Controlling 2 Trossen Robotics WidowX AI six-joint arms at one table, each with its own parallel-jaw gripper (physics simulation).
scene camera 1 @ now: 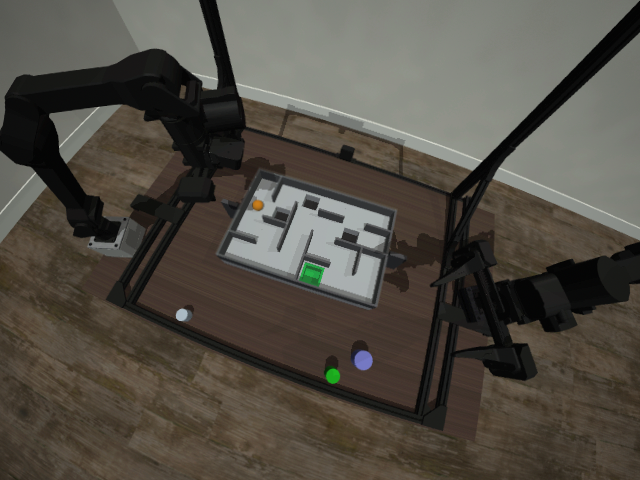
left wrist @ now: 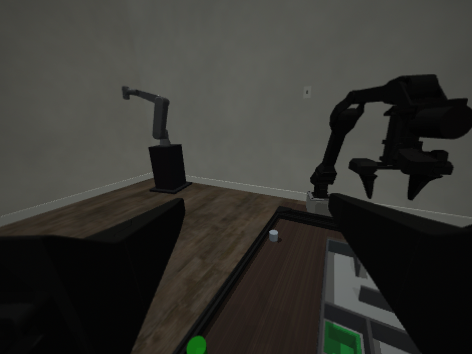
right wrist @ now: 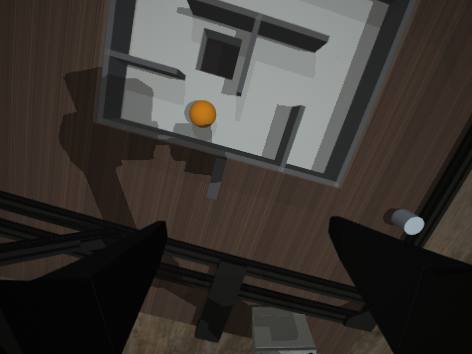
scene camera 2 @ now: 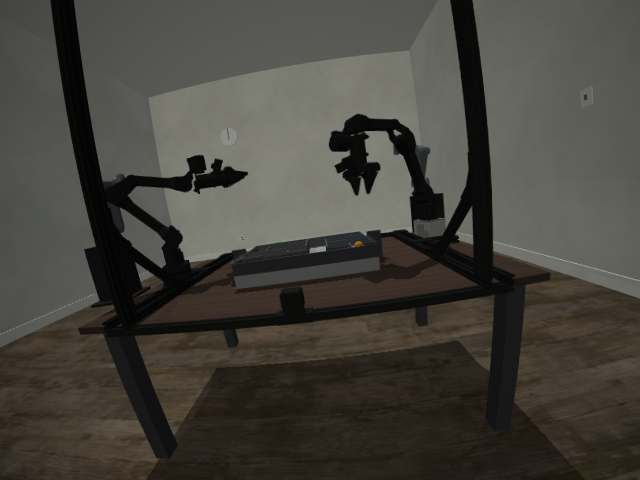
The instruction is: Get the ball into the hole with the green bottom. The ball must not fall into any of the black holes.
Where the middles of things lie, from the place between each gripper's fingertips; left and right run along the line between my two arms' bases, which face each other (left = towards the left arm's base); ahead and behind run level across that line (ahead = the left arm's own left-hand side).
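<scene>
Grey maze box (scene camera 1: 325,241): 1 cm ahead of my right hand, 23 cm to the left of it, 18 cm below it.
My left gripper: 230 mm past the grey maze box, 200 mm to the left of it, 340 mm above it.
</scene>
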